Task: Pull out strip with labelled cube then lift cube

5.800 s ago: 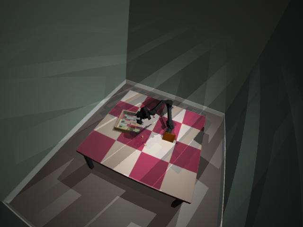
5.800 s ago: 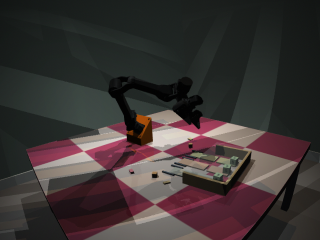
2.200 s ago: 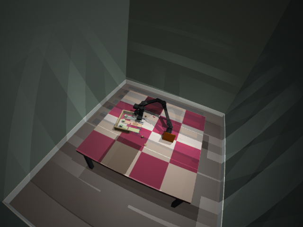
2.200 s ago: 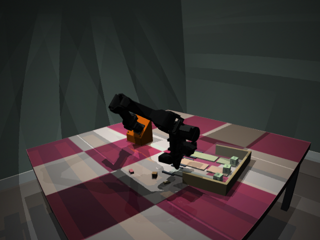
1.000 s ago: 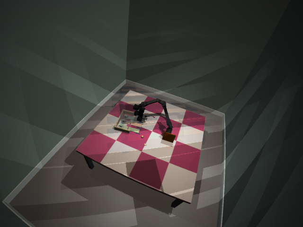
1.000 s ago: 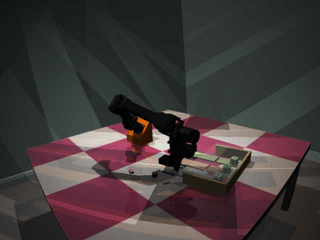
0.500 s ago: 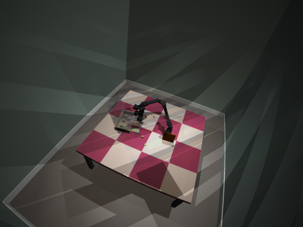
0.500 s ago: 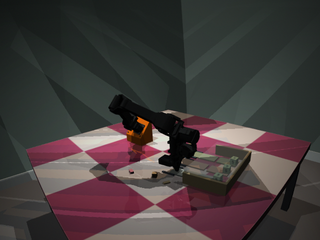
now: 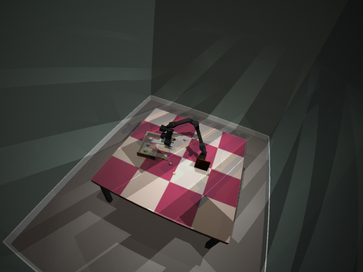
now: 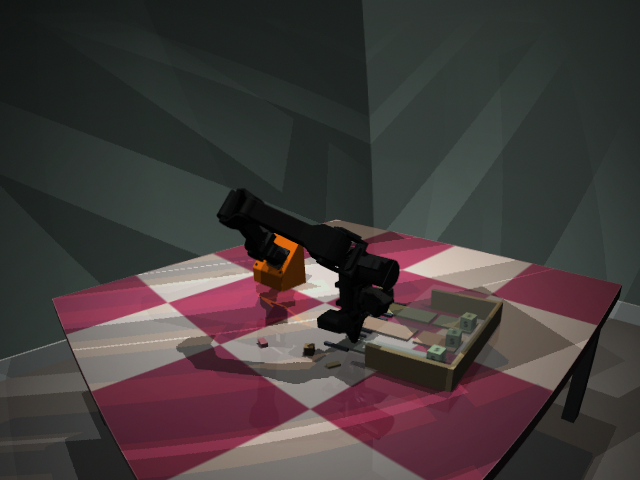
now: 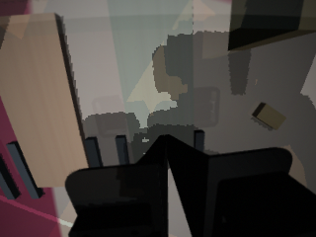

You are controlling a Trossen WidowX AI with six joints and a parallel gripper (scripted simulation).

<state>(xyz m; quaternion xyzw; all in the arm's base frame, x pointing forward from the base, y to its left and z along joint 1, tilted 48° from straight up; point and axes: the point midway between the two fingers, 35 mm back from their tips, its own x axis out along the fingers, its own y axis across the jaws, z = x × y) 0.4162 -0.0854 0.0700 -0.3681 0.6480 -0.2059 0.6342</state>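
My gripper tip is now 9 cm short of the strip and 2 cm to the right of it.
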